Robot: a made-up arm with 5 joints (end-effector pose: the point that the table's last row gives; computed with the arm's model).
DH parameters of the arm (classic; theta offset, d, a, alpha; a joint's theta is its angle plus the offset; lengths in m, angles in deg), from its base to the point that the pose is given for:
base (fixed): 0 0 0.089 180
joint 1: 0 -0.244 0.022 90
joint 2: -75.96 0 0.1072 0
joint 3: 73.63 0 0.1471 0
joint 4: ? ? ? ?
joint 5: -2.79 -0.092 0 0
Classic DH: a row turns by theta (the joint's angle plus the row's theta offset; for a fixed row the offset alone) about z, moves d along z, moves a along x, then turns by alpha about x.
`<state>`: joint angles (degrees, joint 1 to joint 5).
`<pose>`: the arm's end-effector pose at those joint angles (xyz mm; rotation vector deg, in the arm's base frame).
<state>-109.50 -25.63 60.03 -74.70 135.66</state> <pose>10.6 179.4 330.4 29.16 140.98 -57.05</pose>
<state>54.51 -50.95 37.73 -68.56 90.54</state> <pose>165.7 -83.5 460.2 -162.83 -55.65 3.54</pose>
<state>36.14 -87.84 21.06 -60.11 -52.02</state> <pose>29.7 60.7 484.9 -24.36 148.20 -35.70</pose>
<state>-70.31 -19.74 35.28 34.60 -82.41</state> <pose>147.8 205.7 246.4 39.05 -8.47 -14.28</pose>
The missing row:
joint 4: -87.66 0.014 0 90
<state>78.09 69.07 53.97 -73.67 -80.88</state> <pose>126.1 -107.9 60.6 2.78 -57.11 -152.54</pose>
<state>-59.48 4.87 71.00 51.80 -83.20</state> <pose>98.4 43.5 131.5 -36.30 11.28 -25.54</pose>
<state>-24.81 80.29 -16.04 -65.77 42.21</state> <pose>346.5 134.4 108.5 -12.14 -94.73 49.45</pose>
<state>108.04 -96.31 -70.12 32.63 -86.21</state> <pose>192.8 273.5 353.5 -26.69 -159.16 64.14</pose>
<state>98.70 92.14 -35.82 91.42 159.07</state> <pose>82.6 -134.2 46.0 47.66 -36.56 52.46</pose>
